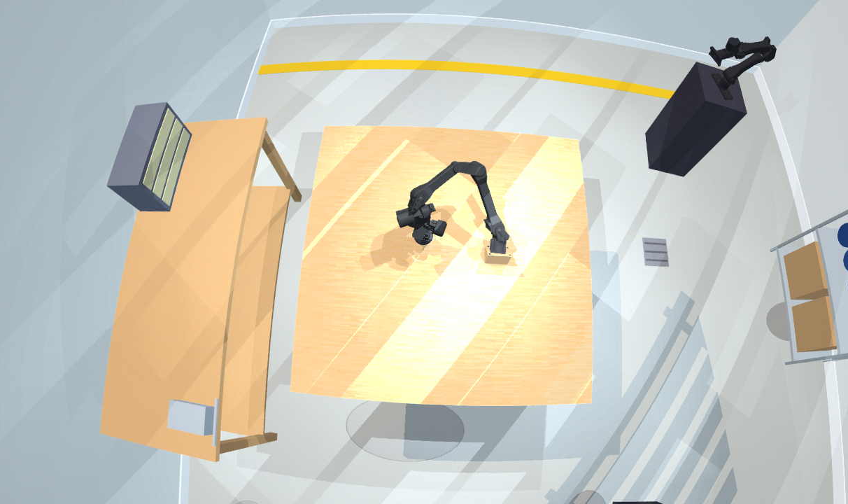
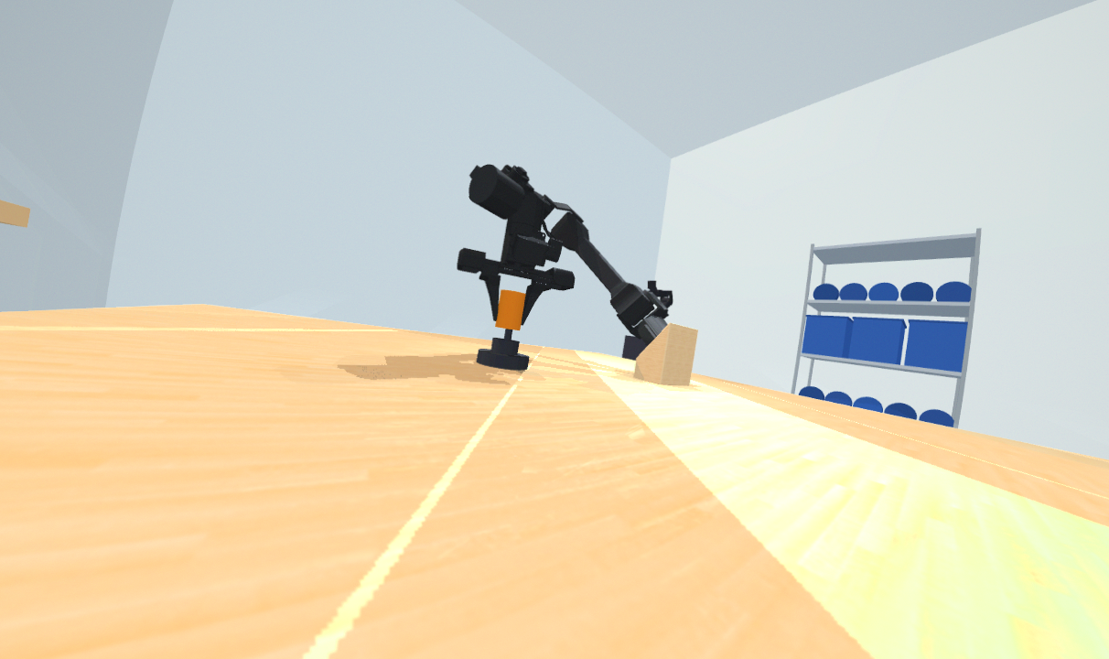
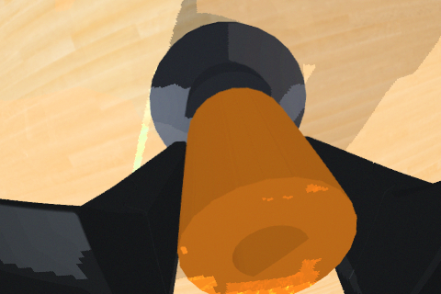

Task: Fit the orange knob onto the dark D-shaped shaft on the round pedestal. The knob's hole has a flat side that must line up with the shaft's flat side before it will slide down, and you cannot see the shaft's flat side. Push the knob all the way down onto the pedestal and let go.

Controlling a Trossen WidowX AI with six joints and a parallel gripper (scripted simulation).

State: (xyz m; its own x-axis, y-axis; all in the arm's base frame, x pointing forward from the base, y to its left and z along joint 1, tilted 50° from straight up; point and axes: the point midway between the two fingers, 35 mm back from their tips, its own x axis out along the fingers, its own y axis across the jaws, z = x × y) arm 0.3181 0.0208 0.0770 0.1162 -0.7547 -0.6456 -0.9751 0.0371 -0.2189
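Now: gripper tip 20 mm below the orange knob. The rest, counted from my gripper tip: dark pedestal 40 mm below.
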